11 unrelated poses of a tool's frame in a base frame.
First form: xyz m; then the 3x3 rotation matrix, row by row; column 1 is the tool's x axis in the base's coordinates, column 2 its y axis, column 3 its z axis. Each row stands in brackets.
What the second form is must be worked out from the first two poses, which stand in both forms.
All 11 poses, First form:
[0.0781 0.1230 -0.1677], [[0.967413 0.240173 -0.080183], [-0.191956 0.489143 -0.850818], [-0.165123 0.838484 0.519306]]
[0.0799 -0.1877 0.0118], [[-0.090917 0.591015 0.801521], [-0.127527 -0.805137 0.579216], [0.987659 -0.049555 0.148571]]
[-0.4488 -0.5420 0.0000], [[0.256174 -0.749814 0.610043], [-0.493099 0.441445 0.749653], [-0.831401 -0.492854 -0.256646]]
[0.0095 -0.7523 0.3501], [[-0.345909 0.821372 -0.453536], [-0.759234 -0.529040 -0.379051], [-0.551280 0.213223 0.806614]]
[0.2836 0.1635 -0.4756], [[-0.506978 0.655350 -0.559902], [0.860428 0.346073 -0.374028], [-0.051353 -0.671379 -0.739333]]
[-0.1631 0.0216 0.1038], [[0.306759 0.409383 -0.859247], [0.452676 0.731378 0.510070], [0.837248 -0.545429 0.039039]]
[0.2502 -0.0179 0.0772], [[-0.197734 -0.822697 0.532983], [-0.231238 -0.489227 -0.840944], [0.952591 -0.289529 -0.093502]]
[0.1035 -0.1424 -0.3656], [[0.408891 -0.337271 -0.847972], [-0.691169 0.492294 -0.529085], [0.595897 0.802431 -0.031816]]
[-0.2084 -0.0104 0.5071], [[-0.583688 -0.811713 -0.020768], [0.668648 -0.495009 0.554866], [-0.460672 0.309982 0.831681]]
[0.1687 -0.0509 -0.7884], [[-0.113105 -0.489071 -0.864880], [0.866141 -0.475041 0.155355], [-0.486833 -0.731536 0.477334]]
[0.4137 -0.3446 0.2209], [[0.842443 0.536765 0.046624], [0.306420 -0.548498 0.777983], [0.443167 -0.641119 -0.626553]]
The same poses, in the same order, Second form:
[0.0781 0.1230 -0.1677 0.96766 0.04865 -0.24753 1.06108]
[0.0799 -0.1877 0.0118 -0.64636 -0.19135 -0.73865 2.63364]
[-0.4488 -0.5420 0.0000 -0.64704 0.75064 0.13369 1.85408]
[0.0095 -0.7523 0.3501 0.35030 0.05781 -0.93485 2.13432]
[0.2836 0.1635 -0.4756 -0.47669 -0.81527 0.32877 2.82441]
[-0.1631 0.0216 0.1038 -0.52814 -0.84888 0.02166 1.53220]
[0.2502 -0.0179 0.0772 0.60527 -0.46059 0.64923 2.66865]
[0.1035 -0.1424 -0.3656 0.66718 -0.72348 -0.17733 1.63616]
[-0.2084 -0.0104 0.5071 -0.15661 0.28133 0.94674 2.24402]
[0.1687 -0.0509 -0.7884 -0.53326 -0.22731 0.81484 2.15965]
[0.4137 -0.3446 0.2209 -0.95155 -0.26589 -0.15445 2.30004]

